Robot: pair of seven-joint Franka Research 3 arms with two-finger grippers.
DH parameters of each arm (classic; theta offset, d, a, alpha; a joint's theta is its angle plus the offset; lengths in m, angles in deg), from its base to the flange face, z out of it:
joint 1: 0 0.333 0 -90
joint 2: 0 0 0 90
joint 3: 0 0.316 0.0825 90
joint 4: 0 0 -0.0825 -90
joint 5: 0 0.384 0 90
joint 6: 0 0 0.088 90
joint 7: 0 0.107 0 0
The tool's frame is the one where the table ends.
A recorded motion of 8 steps. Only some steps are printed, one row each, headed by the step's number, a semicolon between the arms.
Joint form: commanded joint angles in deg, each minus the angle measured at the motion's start. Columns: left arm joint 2, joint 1, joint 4, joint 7, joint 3, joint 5, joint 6; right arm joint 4, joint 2, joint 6, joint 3, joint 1, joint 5, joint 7.
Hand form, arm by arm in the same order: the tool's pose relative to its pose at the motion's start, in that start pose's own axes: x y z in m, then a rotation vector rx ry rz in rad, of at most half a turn. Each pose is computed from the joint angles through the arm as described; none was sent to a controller.
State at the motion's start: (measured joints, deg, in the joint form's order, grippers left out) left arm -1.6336 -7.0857 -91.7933 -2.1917 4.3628 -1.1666 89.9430; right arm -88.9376 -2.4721 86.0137 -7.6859 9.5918 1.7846 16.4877
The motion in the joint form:
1: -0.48 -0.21 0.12 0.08 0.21 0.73 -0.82; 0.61 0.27 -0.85 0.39 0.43 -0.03 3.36
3: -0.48 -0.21 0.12 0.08 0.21 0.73 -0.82; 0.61 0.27 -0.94 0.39 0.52 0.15 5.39
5: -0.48 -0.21 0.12 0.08 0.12 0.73 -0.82; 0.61 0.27 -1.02 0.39 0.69 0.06 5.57
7: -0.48 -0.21 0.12 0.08 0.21 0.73 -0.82; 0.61 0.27 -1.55 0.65 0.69 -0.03 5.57
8: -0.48 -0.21 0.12 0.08 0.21 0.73 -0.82; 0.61 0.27 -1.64 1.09 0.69 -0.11 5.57
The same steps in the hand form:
1: -0.0039 -0.0016 -0.0043 0.0121 -0.0034 0.0015; -0.0024 -0.0075 -0.0009 -0.0044 -0.0084 0.0442
3: -0.0039 -0.0016 -0.0043 0.0121 -0.0034 0.0015; -0.0030 -0.0086 -0.0007 -0.0022 -0.0109 0.0778
5: -0.0039 -0.0008 -0.0042 0.0122 -0.0034 0.0030; -0.0035 -0.0099 -0.0005 -0.0042 -0.0118 0.0781
7: -0.0039 -0.0016 -0.0043 0.0121 -0.0034 0.0015; -0.0052 -0.0118 0.0003 -0.0091 -0.0200 0.0738
8: -0.0039 -0.0016 -0.0043 0.0121 -0.0034 0.0015; -0.0066 -0.0156 0.0006 -0.0115 -0.0210 0.0662

